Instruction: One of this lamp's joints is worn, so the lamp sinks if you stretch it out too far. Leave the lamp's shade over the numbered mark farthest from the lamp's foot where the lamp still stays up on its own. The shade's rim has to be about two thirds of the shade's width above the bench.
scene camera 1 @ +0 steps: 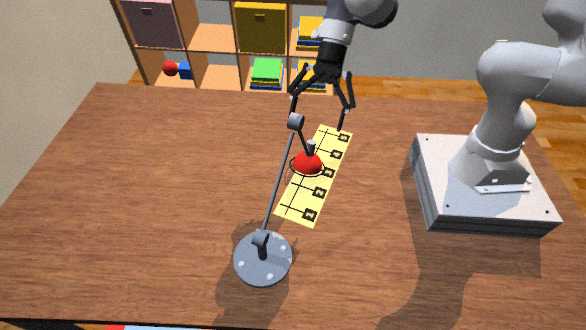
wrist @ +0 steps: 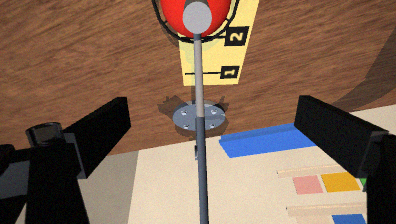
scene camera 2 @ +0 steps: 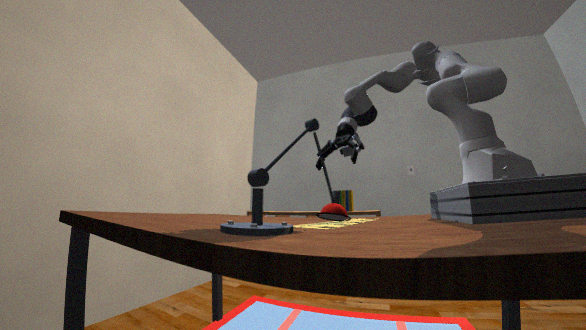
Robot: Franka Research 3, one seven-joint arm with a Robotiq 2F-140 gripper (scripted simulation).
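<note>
Gripper (scene camera 1: 314,124), with red shade (scene camera 1: 307,162) and yellow numbered strip (scene camera 1: 302,201). Round grey lamp foot (wrist: 184,115), plus gripper (wrist: 212,111). Gripper (scene camera 2: 334,164) too.
</note>
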